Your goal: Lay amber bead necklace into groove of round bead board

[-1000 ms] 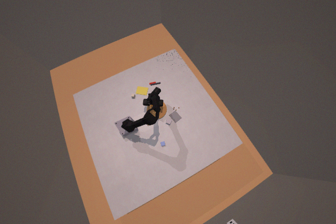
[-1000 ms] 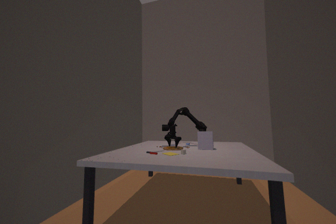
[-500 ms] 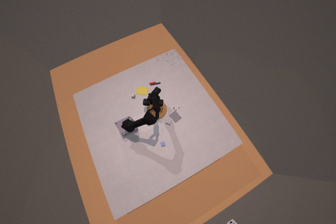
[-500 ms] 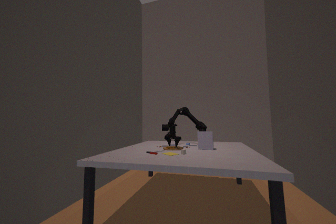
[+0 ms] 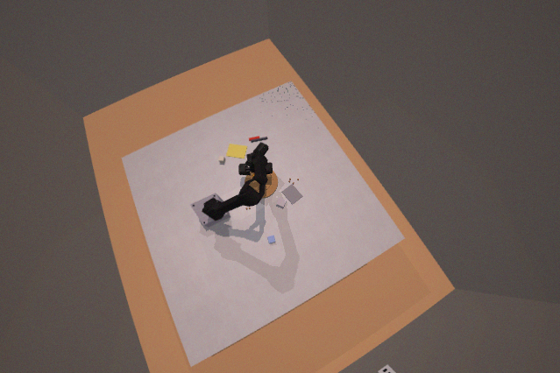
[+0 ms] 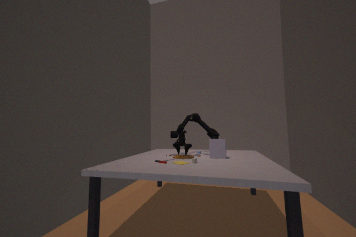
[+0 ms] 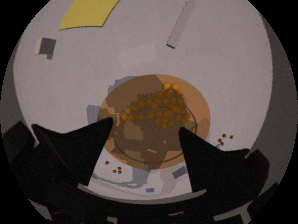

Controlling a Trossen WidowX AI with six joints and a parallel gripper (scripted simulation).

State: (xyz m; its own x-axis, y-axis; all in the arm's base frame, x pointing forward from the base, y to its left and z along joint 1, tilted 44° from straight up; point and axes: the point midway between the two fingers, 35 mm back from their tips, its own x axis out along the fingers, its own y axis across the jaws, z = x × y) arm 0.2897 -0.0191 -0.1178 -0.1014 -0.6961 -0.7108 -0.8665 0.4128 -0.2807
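The round bead board lies 5 cm to the right of my gripper tip and 2 cm below it. Also, from my gripper tip: thin grey bar (13 cm to the left, 10 cm ahead, 3 cm below); yellow pad (22 cm to the left, 3 cm below, 3 cm behind); grey square plate (21 cm to the right, 12 cm ahead, 3 cm below).
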